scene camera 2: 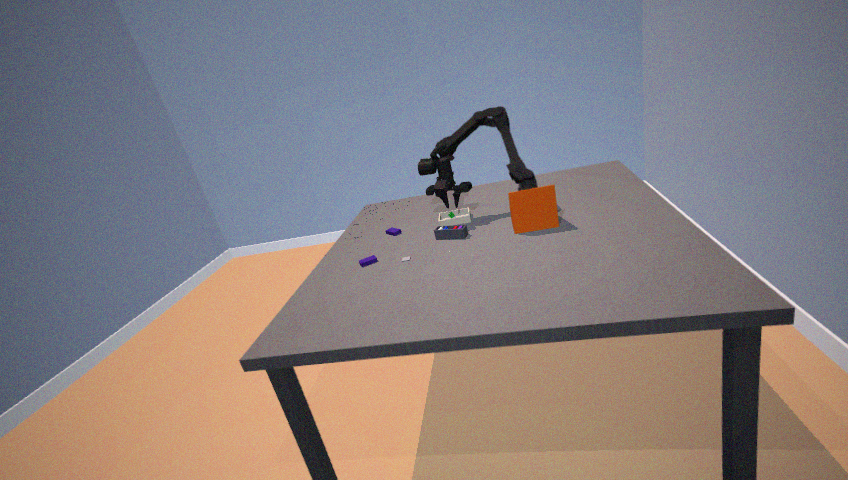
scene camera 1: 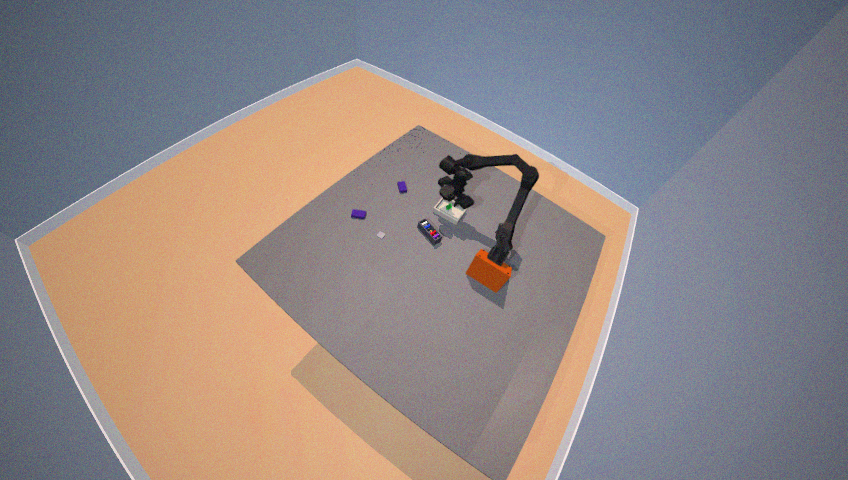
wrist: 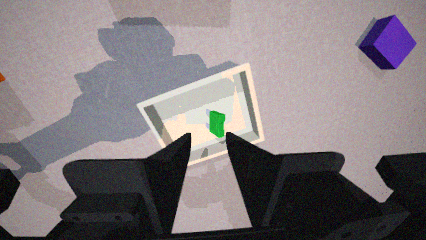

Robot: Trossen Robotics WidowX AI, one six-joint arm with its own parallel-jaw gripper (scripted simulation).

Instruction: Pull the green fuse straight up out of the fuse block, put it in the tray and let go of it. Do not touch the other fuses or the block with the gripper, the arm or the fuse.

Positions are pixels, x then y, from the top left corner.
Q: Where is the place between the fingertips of my gripper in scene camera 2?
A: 452,207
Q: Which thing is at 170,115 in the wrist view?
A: A white tray.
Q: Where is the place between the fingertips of my gripper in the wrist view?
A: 208,136
